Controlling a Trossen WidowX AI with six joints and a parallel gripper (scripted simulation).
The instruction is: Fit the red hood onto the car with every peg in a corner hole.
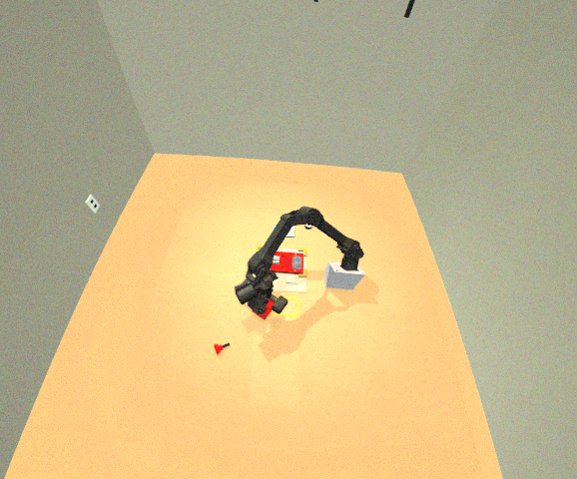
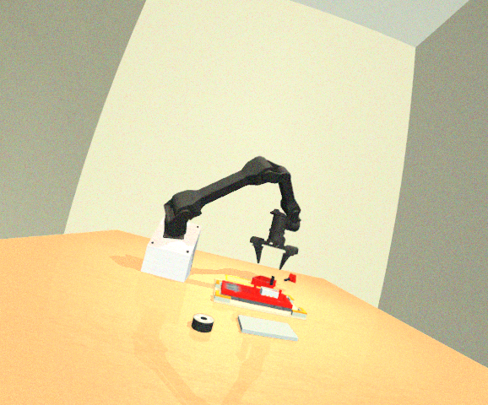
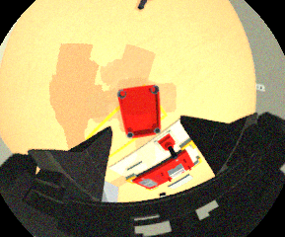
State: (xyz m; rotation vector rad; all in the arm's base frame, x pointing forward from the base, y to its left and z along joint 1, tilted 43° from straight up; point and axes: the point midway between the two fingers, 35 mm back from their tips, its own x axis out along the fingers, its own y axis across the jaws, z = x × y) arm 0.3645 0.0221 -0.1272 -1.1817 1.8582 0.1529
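Right now my gripper tip is 6 cm above the red hood. Also, from my gripper tip: black wheel 44 cm to the right, 26 cm behind, 6 cm below; grey engine block 21 cm to the right, 6 cm behind, 5 cm below.
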